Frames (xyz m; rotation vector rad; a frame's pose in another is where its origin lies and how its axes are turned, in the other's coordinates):
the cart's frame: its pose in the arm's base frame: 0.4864 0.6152 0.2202 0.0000 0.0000 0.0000
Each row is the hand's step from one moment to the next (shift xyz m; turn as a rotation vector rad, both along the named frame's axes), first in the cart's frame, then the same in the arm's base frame.
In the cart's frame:
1: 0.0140 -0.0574 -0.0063 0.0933 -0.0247 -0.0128
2: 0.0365 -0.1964 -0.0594 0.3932 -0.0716 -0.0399
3: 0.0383 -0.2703 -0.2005 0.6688 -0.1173 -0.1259
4: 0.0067 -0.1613 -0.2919 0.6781 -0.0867 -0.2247
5: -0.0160 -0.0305 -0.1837 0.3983 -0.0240 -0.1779
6: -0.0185 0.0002 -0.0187 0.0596 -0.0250 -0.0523
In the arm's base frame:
1: 0.0140 -0.0574 -0.0063 0.0933 -0.0247 -0.0128
2: 0.0365 -0.1964 -0.0594 0.3932 -0.0716 -0.0399
3: 0.0383 -0.2703 -0.2005 0.6688 -0.1173 -0.1259
4: 0.0067 -0.1613 -0.2919 0.6781 -0.0867 -0.2247
5: -0.0160 -0.0305 -0.1837 0.3983 -0.0240 -0.1779
6: -0.0185 0.0002 -0.0187 0.0596 -0.0250 -0.0523

